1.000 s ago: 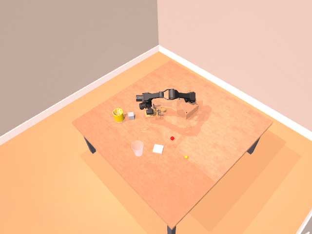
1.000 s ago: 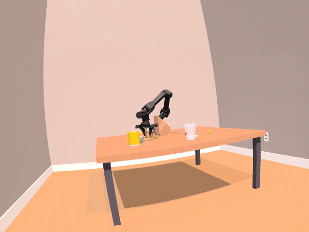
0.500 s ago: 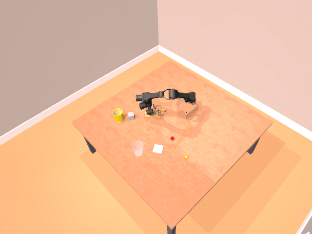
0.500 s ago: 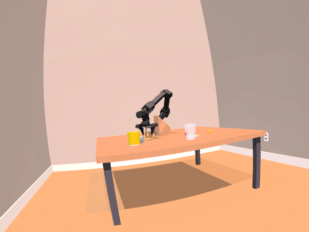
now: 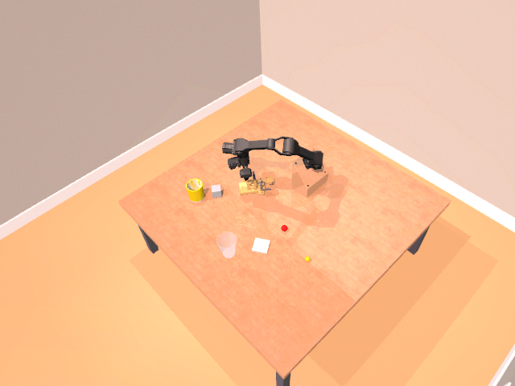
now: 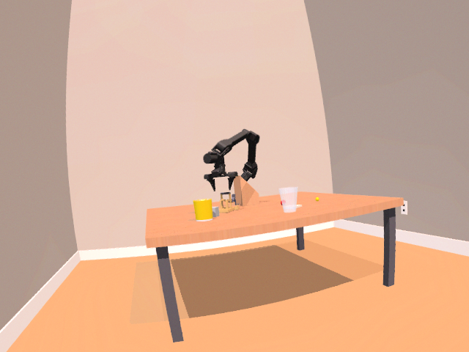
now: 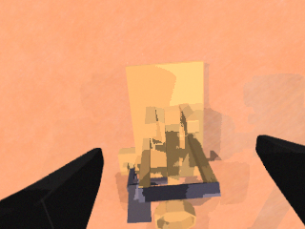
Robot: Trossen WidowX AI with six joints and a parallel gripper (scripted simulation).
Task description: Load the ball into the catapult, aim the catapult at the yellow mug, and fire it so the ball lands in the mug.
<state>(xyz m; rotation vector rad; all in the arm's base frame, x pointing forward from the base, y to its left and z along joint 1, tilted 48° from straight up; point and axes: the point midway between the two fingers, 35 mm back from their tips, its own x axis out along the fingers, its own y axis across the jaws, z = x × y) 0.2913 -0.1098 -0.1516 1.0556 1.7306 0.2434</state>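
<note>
Right now my gripper tip is 35 cm to the right of the red ball, 11 cm above it and 3 cm short of it. Also, from my gripper tip: yellow mug 24 cm ahead, 14 cm to the right, 9 cm below; then grey cube 15 cm ahead, 10 cm below, 8 cm to the right; then wooden catapult 7 cm below, 6 cm behind, 5 cm to the left.
</note>
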